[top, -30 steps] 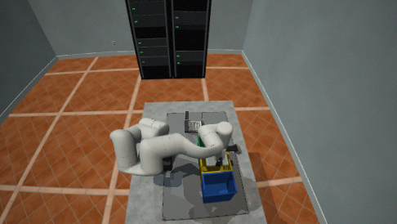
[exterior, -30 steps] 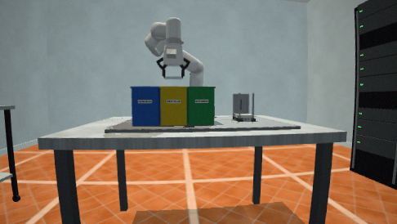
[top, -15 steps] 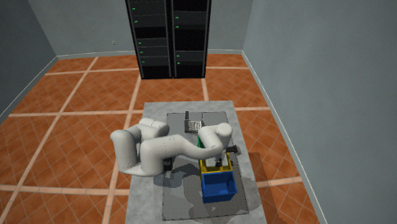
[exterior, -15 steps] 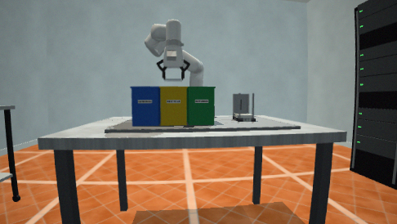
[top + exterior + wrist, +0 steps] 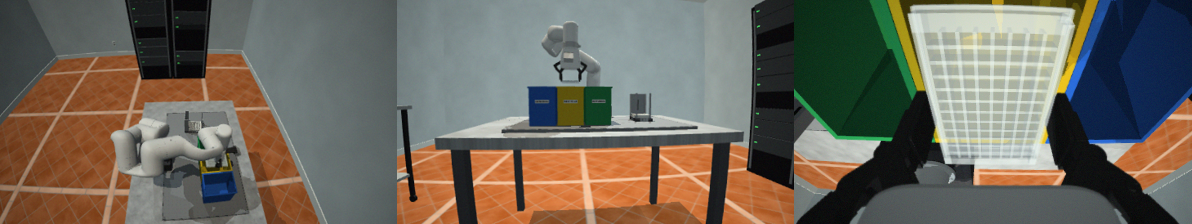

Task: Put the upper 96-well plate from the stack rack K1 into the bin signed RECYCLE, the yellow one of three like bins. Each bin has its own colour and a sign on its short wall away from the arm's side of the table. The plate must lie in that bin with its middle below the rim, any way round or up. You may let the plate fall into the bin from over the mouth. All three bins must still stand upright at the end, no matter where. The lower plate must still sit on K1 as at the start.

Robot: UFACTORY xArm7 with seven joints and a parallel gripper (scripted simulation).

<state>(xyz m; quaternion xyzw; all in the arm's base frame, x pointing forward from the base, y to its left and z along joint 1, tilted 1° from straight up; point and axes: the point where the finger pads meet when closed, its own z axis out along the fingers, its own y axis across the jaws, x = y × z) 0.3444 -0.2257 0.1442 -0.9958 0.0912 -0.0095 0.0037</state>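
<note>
The yellow recycle bin lies 13 cm below my hand. From my hand the other things lie so: green bin: 2 cm ahead, 13 cm to the left, 13 cm below; blue bin: 2 cm behind, 13 cm to the right, 13 cm below.
</note>
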